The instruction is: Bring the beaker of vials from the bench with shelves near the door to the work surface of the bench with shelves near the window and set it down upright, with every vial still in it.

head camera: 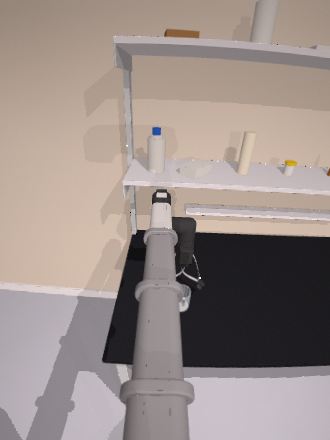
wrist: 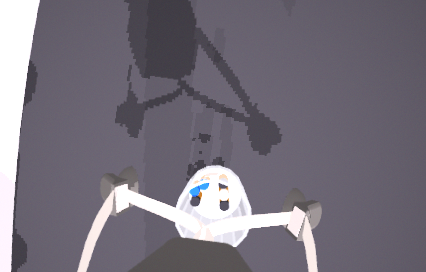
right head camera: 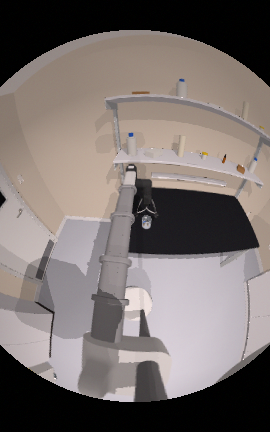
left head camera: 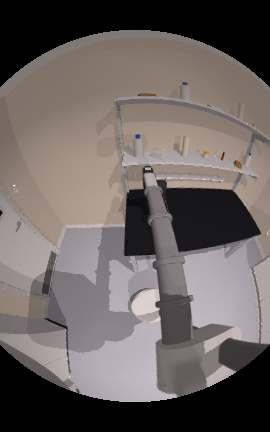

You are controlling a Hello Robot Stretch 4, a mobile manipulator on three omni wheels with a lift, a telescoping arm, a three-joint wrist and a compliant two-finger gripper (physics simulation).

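The clear beaker (head camera: 184, 299) (right head camera: 146, 222) (wrist: 243, 207) stands upright on the black work surface (head camera: 260, 310) (right head camera: 200, 220) (wrist: 350, 100) of a bench with shelves, near its left end. Several vials with blue, dark and white tops show inside it in the wrist view. My gripper (head camera: 187, 282) (right head camera: 147, 215) (wrist: 210, 194) is open. In the wrist view its fingertips are left and right of the beaker, with a gap on each side. Their shadows fall well away from them, so they are above the surface. The arm hides one finger in the head camera view.
The lower shelf (head camera: 220, 181) (right head camera: 170, 159) above the bench holds a blue-capped bottle (head camera: 156, 152), a pale block (head camera: 195, 168) and a cream cylinder (head camera: 247, 153). A rail (head camera: 255, 213) runs below it. A round white stool seat (left head camera: 145, 305) (right head camera: 137, 302) stands in front. A door is at the left.
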